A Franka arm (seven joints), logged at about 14 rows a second.
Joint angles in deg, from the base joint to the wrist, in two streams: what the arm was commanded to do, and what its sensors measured. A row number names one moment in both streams.
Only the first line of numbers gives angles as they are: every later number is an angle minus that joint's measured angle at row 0.
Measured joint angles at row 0:
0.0 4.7 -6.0 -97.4 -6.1 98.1 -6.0
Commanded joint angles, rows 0 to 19:
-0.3 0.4 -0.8 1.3 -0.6 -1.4 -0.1
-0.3 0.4 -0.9 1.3 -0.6 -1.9 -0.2
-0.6 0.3 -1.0 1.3 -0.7 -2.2 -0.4
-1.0 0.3 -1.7 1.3 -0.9 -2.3 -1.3
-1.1 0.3 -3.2 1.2 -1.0 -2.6 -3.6
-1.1 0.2 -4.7 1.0 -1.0 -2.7 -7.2
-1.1 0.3 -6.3 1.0 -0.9 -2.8 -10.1
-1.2 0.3 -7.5 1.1 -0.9 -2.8 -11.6
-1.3 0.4 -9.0 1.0 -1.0 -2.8 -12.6
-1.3 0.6 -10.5 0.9 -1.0 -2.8 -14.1
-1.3 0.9 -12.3 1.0 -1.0 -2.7 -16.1
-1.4 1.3 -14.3 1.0 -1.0 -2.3 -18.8
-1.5 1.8 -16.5 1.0 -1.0 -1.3 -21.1
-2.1 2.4 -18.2 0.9 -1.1 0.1 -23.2
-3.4 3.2 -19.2 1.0 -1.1 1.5 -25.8
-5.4 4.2 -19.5 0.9 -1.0 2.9 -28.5
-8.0 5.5 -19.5 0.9 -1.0 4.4 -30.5
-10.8 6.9 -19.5 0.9 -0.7 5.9 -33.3
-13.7 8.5 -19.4 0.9 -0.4 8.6 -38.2
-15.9 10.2 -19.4 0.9 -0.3 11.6 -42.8
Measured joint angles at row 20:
-11.9 6.8 -19.7 -0.1 -0.1 7.7 -35.9
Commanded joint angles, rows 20 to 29:
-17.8 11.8 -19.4 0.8 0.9 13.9 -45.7
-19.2 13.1 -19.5 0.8 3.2 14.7 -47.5
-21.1 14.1 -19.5 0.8 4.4 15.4 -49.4
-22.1 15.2 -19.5 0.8 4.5 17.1 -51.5
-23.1 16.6 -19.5 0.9 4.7 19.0 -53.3
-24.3 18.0 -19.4 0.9 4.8 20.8 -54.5
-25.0 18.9 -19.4 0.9 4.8 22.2 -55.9
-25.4 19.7 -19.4 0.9 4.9 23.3 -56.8
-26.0 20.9 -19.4 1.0 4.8 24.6 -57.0
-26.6 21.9 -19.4 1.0 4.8 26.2 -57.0
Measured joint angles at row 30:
-25.3 19.9 -19.7 -0.2 3.3 23.9 -55.1
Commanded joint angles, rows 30 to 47:
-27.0 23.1 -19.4 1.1 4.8 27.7 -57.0
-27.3 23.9 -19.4 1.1 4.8 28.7 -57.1
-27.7 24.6 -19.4 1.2 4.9 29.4 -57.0
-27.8 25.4 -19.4 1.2 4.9 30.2 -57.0
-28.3 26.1 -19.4 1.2 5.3 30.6 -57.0
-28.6 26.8 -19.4 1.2 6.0 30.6 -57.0
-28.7 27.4 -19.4 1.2 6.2 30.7 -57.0
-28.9 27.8 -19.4 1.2 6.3 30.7 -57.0
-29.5 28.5 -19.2 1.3 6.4 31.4 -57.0
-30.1 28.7 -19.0 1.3 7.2 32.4 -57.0
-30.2 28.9 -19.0 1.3 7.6 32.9 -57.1
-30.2 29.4 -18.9 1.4 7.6 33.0 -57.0
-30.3 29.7 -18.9 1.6 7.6 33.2 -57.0
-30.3 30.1 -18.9 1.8 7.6 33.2 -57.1
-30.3 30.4 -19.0 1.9 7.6 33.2 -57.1
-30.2 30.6 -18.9 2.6 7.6 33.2 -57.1
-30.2 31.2 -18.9 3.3 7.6 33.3 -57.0
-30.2 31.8 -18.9 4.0 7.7 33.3 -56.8
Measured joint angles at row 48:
-29.6 30.0 -19.1 1.3 5.8 33.0 -55.1
